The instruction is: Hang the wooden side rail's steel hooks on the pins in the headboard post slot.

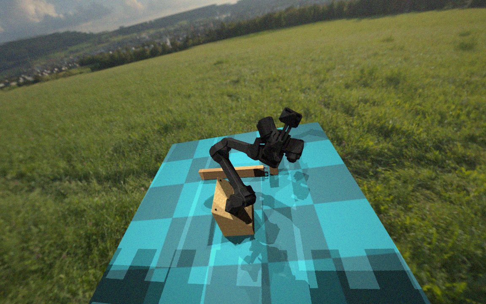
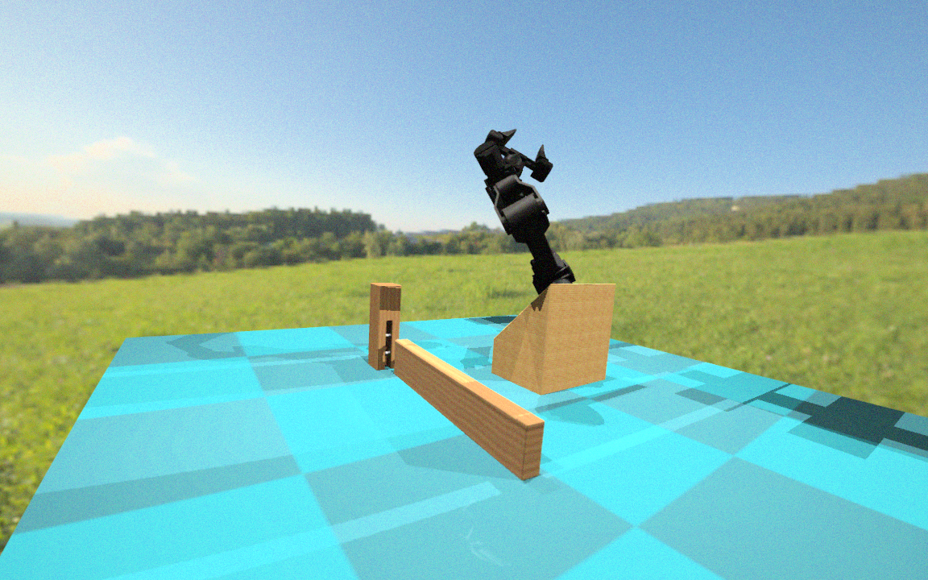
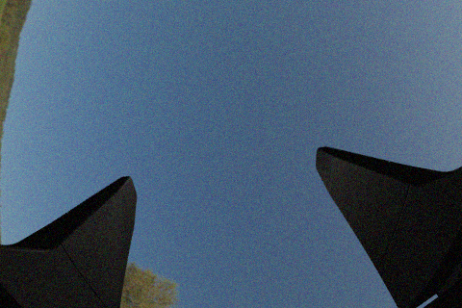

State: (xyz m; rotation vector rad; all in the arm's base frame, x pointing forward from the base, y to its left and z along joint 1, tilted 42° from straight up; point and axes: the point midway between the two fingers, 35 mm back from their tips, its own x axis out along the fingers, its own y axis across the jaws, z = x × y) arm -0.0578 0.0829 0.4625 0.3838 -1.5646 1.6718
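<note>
The headboard post is 410 mm ahead of my gripper tip, 50 mm to the left of it and 490 mm below it.
</note>
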